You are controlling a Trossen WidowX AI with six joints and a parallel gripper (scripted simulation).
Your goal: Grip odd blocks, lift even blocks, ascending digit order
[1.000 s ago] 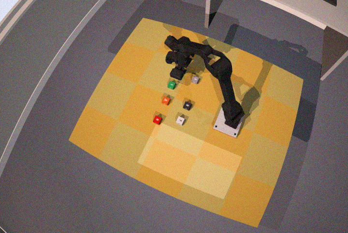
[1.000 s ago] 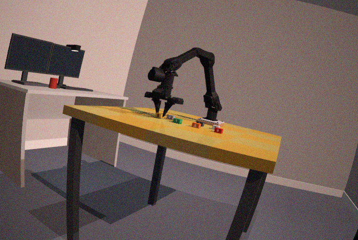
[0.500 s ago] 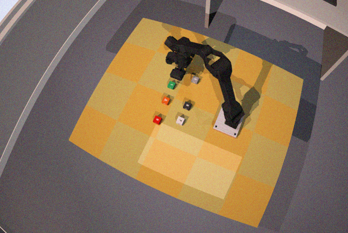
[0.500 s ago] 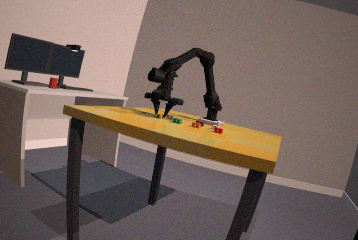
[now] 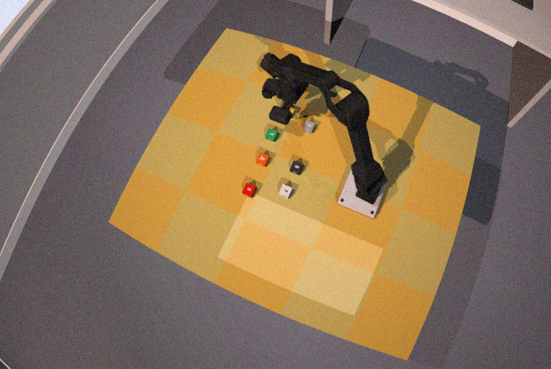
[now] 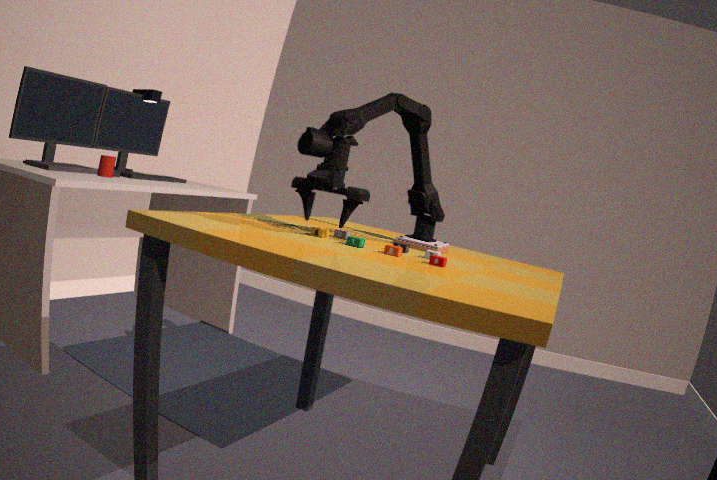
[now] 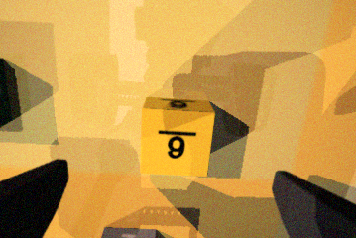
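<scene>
Now: gripper tip 10 mm short of the yellow block and 20 mm above it. Round my gripper tip: green block (20 mm ahead, 100 mm to the left, 20 mm below); grey block (80 mm behind, 20 mm to the left, 20 mm below); orange block (190 mm to the left, 20 mm below).
</scene>
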